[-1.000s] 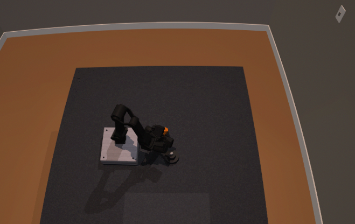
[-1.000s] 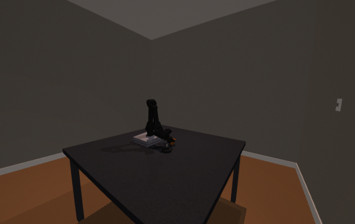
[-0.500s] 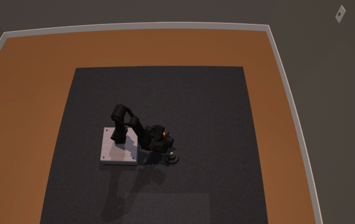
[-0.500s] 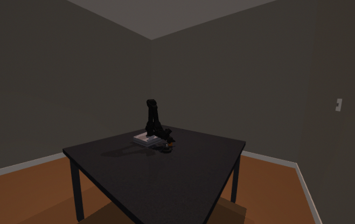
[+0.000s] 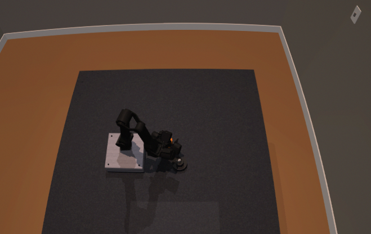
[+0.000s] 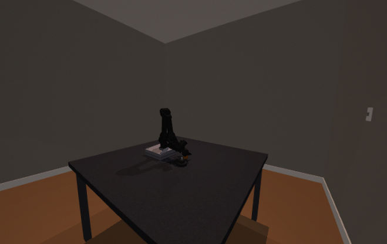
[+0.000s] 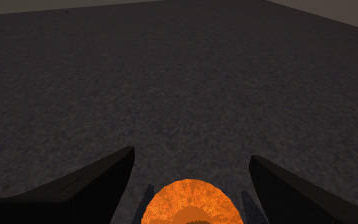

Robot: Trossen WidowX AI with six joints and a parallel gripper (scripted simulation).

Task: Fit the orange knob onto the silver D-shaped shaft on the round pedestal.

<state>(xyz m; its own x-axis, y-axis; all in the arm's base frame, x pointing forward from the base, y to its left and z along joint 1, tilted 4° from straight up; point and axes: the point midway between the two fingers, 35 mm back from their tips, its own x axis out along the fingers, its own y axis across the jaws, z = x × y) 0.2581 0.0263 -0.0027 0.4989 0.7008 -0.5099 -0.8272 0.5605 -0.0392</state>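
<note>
The orange knob lies 2 cm behind my gripper tip and 3 cm to the right of it. Also, from my gripper tip: round pedestal with shaft: 3 cm ahead, 16 cm to the right, 1 cm below.
</note>
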